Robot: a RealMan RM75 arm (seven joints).
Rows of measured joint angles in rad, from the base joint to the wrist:
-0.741 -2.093 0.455 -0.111 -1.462 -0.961 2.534
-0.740 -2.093 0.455 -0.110 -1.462 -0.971 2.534
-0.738 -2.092 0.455 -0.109 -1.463 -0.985 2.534
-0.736 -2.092 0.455 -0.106 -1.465 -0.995 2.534
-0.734 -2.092 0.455 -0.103 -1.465 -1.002 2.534
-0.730 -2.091 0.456 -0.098 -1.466 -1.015 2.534
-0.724 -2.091 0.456 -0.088 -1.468 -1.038 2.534
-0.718 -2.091 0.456 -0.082 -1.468 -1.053 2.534
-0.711 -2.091 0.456 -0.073 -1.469 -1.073 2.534
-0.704 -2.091 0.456 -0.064 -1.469 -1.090 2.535
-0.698 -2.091 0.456 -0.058 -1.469 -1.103 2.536
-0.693 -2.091 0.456 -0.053 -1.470 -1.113 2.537
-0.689 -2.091 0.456 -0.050 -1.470 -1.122 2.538
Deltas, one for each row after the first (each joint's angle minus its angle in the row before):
0.001 0.000 0.000 0.001 0.000 -0.010 0.000
0.002 0.001 0.000 0.001 -0.001 -0.014 0.000
0.002 0.000 0.000 0.003 -0.002 -0.010 0.000
0.002 0.000 0.000 0.003 0.000 -0.007 0.000
0.004 0.001 0.001 0.005 -0.001 -0.013 0.000
0.006 0.000 0.000 0.010 -0.002 -0.023 0.000
0.006 0.000 0.000 0.006 0.000 -0.015 0.000
0.007 0.000 0.000 0.009 -0.001 -0.020 0.000
0.007 0.000 0.000 0.009 0.000 -0.017 0.001
0.006 0.000 0.000 0.006 0.000 -0.013 0.001
0.005 0.000 0.000 0.005 -0.001 -0.010 0.001
0.004 0.000 0.000 0.003 0.000 -0.009 0.001

